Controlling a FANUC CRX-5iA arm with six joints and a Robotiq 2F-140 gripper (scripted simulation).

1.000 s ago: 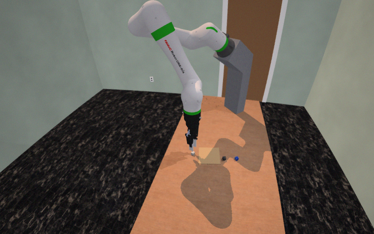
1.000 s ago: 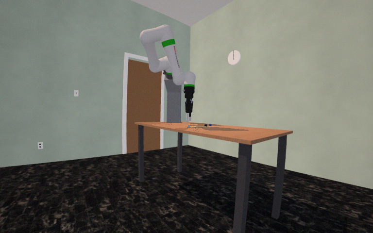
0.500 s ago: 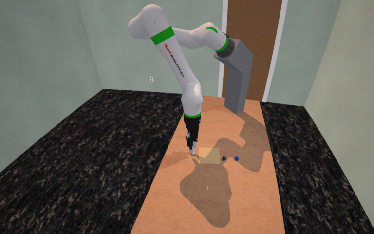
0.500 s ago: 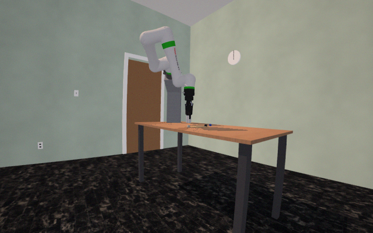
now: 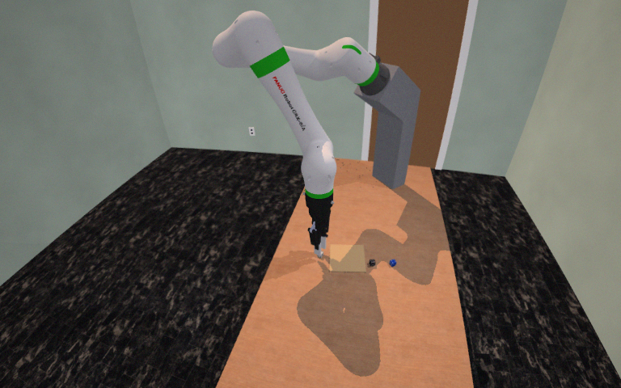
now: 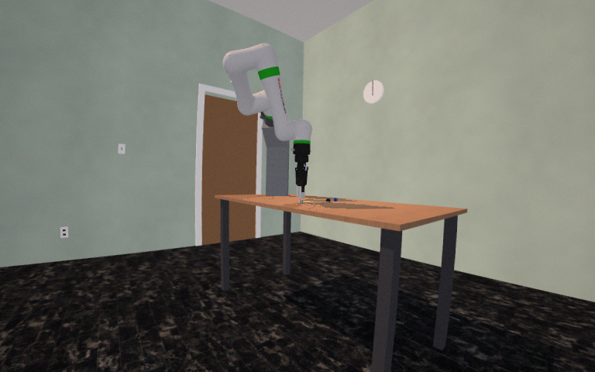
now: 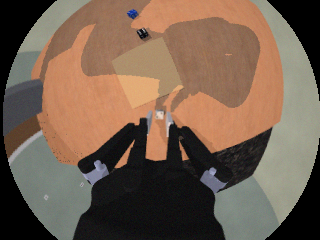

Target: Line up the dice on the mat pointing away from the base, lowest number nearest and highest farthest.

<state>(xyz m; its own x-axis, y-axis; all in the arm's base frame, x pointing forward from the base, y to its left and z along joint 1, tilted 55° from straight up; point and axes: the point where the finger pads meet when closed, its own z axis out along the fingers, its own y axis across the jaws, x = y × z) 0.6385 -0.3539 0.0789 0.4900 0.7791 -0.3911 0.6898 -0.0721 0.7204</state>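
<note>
The white die is 5 cm below my hand. Also, from my hand: tan mat: 11 cm to the left, 6 cm below, 3 cm ahead; blue die: 28 cm to the left, 9 cm ahead, 5 cm below; black die: 20 cm to the left, 7 cm ahead, 5 cm below.
</note>
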